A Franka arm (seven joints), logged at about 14 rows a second.
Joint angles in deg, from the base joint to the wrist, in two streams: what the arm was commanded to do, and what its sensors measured. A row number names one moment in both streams.
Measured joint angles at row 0:
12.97, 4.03, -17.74, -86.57, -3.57, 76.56, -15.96
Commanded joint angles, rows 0 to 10:
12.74, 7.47, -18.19, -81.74, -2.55, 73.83, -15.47
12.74, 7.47, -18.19, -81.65, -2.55, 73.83, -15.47
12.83, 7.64, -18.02, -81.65, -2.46, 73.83, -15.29
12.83, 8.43, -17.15, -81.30, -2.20, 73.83, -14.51
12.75, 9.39, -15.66, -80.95, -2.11, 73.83, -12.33
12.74, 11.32, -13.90, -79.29, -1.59, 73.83, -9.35
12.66, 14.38, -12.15, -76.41, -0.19, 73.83, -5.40
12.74, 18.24, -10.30, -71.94, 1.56, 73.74, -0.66
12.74, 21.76, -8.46, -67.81, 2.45, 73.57, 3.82
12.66, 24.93, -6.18, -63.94, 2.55, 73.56, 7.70
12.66, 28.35, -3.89, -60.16, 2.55, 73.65, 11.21
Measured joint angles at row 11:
13.14, 19.04, -7.01, -72.93, 1.22, 76.31, 4.53
